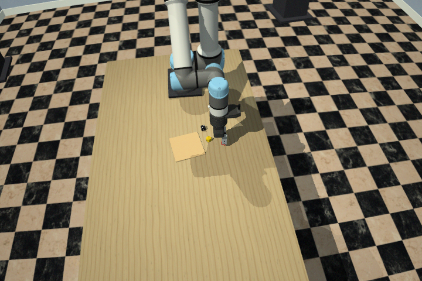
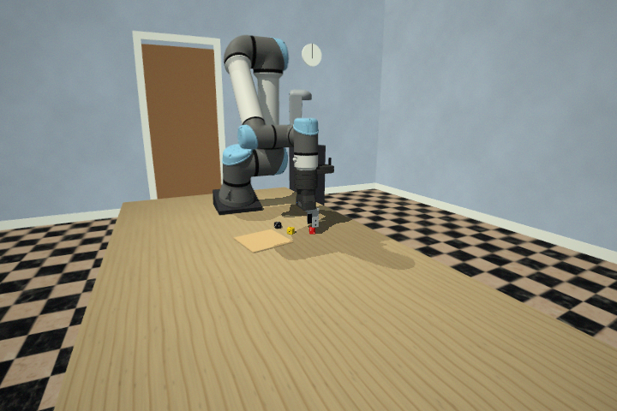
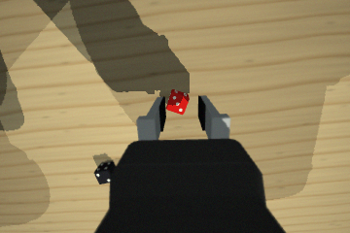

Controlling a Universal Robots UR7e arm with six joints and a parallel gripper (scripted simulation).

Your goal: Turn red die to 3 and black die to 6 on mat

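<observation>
Right now the red die is 40 mm below my hand. Also, from my hand: black die (120 mm behind, 70 mm to the right, 40 mm below); then yellow die (60 mm to the right, 40 mm below, 40 mm behind); then tan mat (170 mm to the right, 50 mm below, 40 mm behind).
</observation>
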